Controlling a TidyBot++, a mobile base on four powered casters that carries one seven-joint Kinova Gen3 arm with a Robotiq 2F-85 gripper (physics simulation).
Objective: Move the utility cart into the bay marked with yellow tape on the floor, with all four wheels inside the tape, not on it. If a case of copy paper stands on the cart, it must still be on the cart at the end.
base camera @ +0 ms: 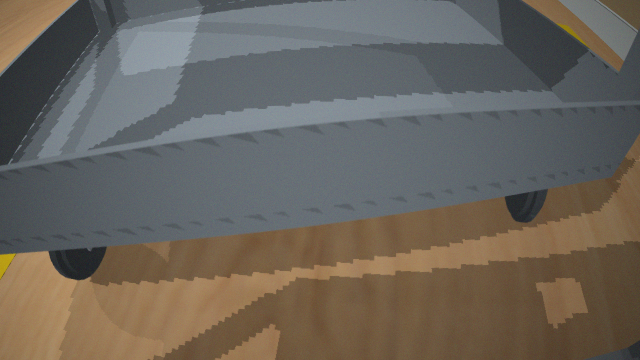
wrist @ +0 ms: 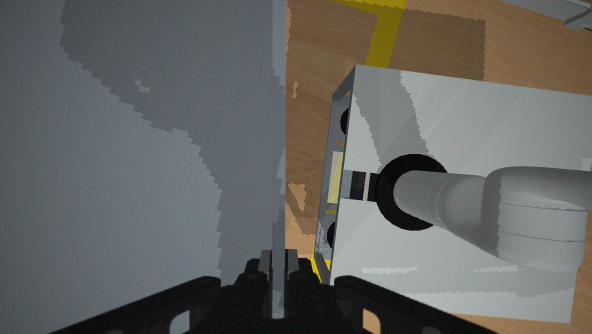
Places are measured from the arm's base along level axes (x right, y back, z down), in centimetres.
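Where they show: gripper, fingertip midpoint: (wrist: pixel 279 266); arm's base, link origin: (wrist: pixel 415 192).
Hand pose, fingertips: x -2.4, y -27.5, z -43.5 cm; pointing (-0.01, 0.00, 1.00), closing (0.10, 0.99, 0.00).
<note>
Things, the pixels of their top centre, and the offset from my fingertips.
- left wheel, top centre: (base camera: pixel 68 212) dx -23.3, dy -4.9, dz +74.0 cm
- right wheel, top centre: (base camera: pixel 530 154) dx +27.0, dy -10.9, dz +73.9 cm
The grey utility cart (base camera: pixel 320 165) (wrist: pixel 125 200) fills much of both views. Its near side wall slants across the base camera view. Two dark wheels show under it, a left wheel (base camera: pixel 78 263) and a right wheel (base camera: pixel 526 206), both on wood floor. The other wheels are hidden. No case of paper shows on the visible part of the tray. Yellow tape (base camera: pixel 6 264) (wrist: pixel 387 40) shows at the left edge of the base camera view and at the top of the wrist view, where it forms a corner. My gripper (wrist: pixel 279 266) is shut on the cart's thin side wall.
My pale base (wrist: pixel 465 125) stands beside the cart with a narrow gap between them; my arm (wrist: pixel 540 215) rises from it. A pale grey strip (base camera: pixel 600 30) lies beyond the cart at the upper right. A light grey object (wrist: pixel 550 10) shows at the wrist view's top right.
</note>
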